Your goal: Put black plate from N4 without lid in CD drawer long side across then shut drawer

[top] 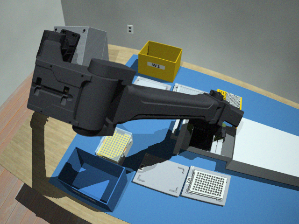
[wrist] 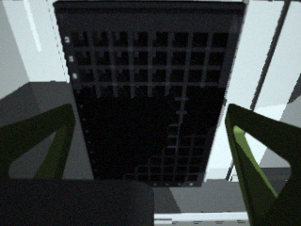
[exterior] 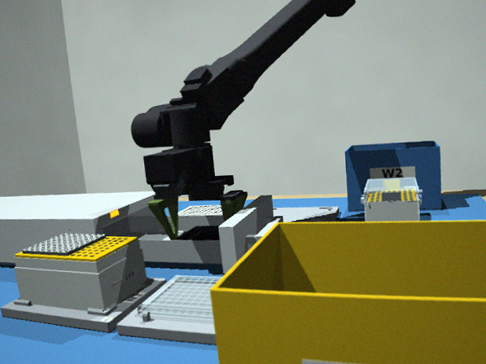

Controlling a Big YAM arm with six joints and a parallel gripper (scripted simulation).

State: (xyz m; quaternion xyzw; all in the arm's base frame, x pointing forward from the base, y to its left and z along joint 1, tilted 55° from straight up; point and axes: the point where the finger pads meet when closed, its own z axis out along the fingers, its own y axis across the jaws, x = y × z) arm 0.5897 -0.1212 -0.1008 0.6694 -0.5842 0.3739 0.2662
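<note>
The black plate is 1 cm below my hand. From my hand the other things lie so: yellow-topped block: 18 cm to the left, 6 cm ahead, 3 cm above; cooler CD: 18 cm ahead, 1 cm above; cooler drawer: 4 cm ahead.
</note>
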